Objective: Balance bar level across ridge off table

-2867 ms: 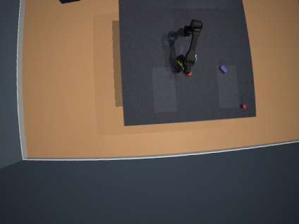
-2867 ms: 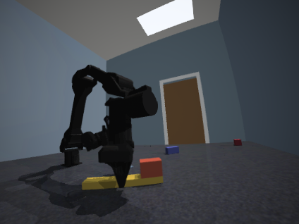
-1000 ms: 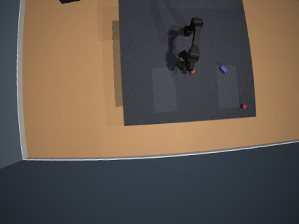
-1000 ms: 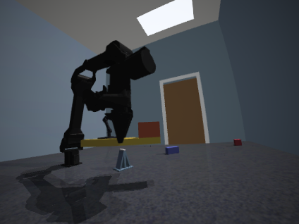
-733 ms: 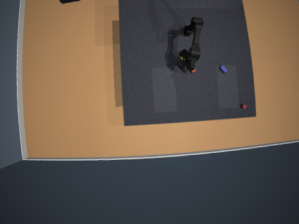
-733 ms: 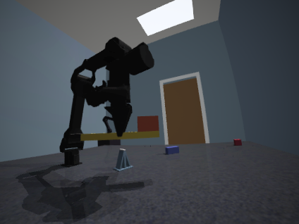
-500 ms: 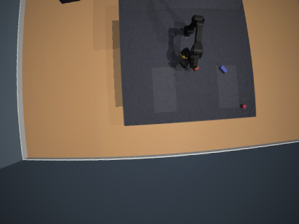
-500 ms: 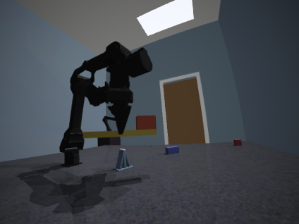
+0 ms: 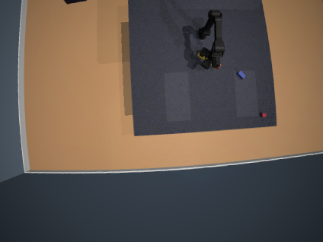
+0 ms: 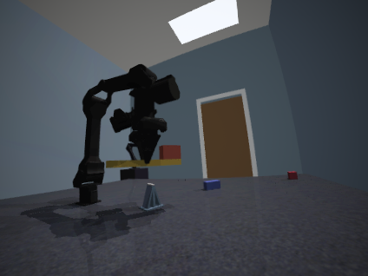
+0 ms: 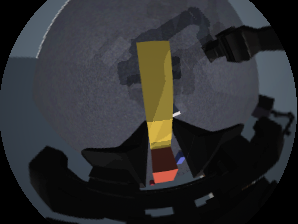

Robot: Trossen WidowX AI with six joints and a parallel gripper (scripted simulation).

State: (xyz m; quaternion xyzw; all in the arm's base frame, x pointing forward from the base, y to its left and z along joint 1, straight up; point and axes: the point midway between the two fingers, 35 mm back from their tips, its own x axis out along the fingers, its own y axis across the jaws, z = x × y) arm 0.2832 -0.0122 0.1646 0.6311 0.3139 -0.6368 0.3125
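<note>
Now: the grey-blue ridge 10 cm below my gripper tip, 5 cm to the left of it and 2 cm behind it. Also, from my gripper tip: small blue block: 33 cm to the left, 11 cm below, 9 cm ahead; small red cube: 51 cm to the left, 46 cm ahead, 11 cm below.
</note>
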